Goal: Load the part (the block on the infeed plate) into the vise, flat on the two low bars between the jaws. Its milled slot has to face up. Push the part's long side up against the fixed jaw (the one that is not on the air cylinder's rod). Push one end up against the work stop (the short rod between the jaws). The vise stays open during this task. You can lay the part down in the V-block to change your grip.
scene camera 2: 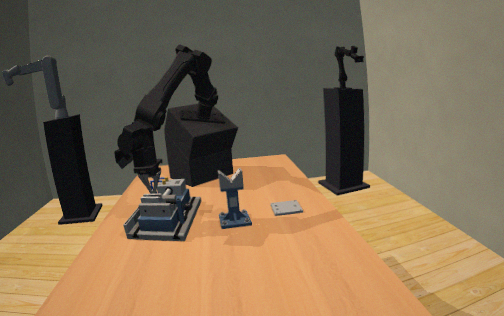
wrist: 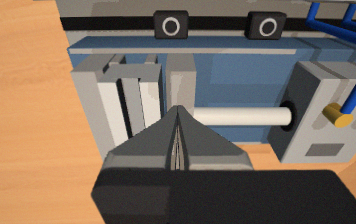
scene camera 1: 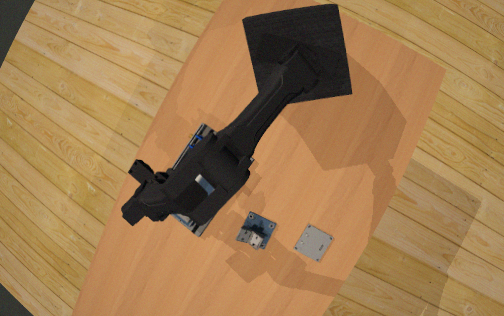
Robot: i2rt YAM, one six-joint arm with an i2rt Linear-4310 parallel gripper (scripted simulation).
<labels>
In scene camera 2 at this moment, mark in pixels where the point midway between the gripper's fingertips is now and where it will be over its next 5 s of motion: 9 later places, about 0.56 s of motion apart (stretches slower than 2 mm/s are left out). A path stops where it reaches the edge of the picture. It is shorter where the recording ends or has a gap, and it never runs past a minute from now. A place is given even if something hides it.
My gripper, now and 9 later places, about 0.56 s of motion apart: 153, 194; 153, 195; 152, 195; 152, 195; 154, 195; 154, 193; 152, 182; 151, 177; 150, 178; 144, 180
</labels>
